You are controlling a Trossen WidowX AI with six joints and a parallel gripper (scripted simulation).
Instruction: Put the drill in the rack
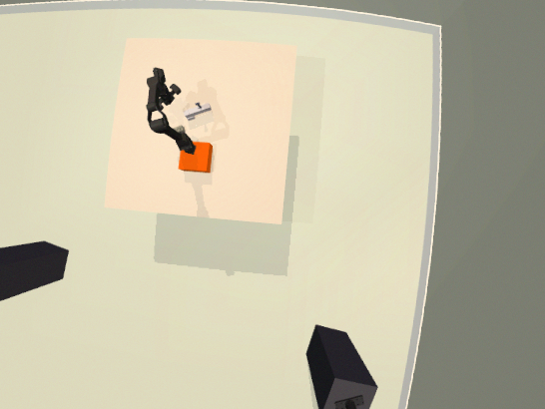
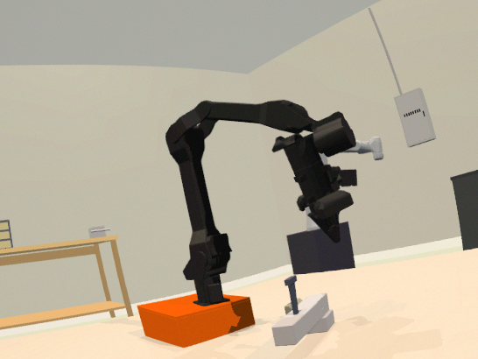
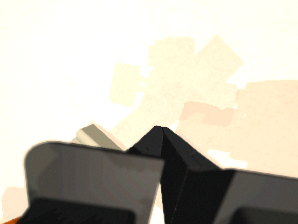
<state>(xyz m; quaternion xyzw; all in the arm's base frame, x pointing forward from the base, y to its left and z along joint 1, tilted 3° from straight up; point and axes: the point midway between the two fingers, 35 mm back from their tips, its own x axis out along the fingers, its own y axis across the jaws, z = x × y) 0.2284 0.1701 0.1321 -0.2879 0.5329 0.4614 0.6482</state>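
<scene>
Now: gripper tip 16 cm to the left of the blue key, 6 cm short of it and 6 cm above it. Round my gripper tip: drill: 11 cm to the right, 11 cm below, 3 cm ahead; then rack: 14 cm below, 12 cm behind, 3 cm to the right.
</scene>
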